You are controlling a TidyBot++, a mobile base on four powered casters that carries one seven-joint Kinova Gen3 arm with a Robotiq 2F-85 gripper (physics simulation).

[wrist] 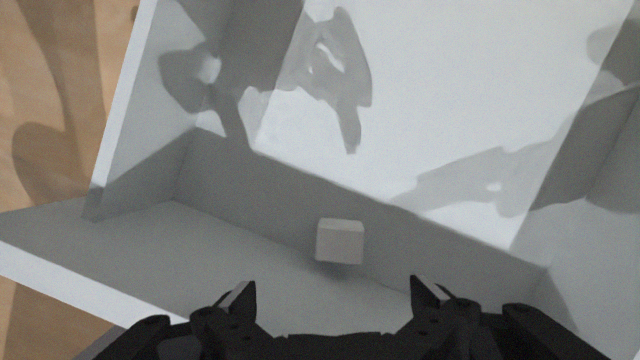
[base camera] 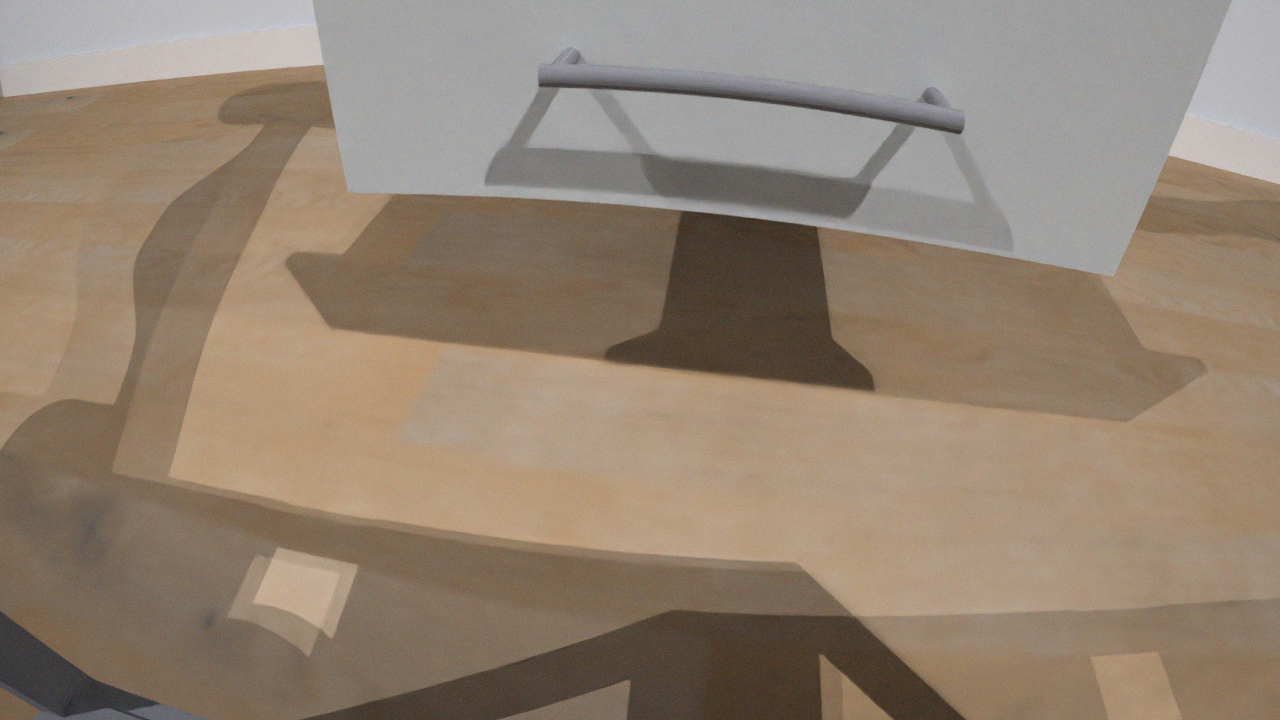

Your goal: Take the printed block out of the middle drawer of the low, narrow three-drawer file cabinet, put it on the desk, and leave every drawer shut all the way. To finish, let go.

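Frame: origin at the arm's base, x back, y right, z up, level; millimetres.
Where they show: gripper, fingertip midpoint: (wrist: 332,295).
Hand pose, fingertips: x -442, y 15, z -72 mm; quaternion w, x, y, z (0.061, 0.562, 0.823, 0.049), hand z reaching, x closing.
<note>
After its pixels a point has its place.
An open drawer (wrist: 115,240) {x -421, y -123, z -86 mm} fills most of the wrist view, turned at a slant; its white floor shows above and its front panel below. A small pale block (wrist: 340,242) {x -446, y 19, z -151 mm} lies in the drawer against the inside of the front panel, in shade; no print can be made out on it. My gripper (wrist: 332,295) {x -442, y 15, z -72 mm} is open and empty, its fingertips below the block in the wrist view, apart from it. In the base camera view the drawer front (base camera: 429,125) {x -403, y -125, z -162 mm} shows from outside, with a grey bar handle (base camera: 751,87) {x -359, y 24, z -124 mm}. The desk does not show in either view.
The wooden floor (base camera: 537,483) {x -377, y -82, z -397 mm} (wrist: 50,90) {x -455, y -528, z -397 mm} lies under and around the drawer, with shadows across it. A white wall (base camera: 152,31) {x -1405, y -1267, z -279 mm} with a pale baseboard stands behind. The drawer's side wall (wrist: 120,100) {x -505, y -146, z -95 mm} rises at the left in the wrist view.
</note>
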